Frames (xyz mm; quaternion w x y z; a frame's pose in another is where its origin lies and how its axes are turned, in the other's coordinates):
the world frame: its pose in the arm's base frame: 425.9 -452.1 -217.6 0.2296 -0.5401 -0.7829 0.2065
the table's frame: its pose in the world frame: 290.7 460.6 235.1 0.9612 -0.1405 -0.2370 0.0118
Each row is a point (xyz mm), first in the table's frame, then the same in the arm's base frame.
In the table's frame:
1: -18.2 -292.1 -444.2
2: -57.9 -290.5 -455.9
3: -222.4 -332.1 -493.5
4: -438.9 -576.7 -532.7
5: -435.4 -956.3 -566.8
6: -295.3 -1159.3 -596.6
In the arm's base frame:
1: 367.2 11.2 -132.8
2: 389.2 -16.4 -111.0
3: 436.5 -153.4 -15.2
4: 332.5 -410.1 162.3
5: 6.6 -537.6 313.3
6: -231.2 -486.3 363.5

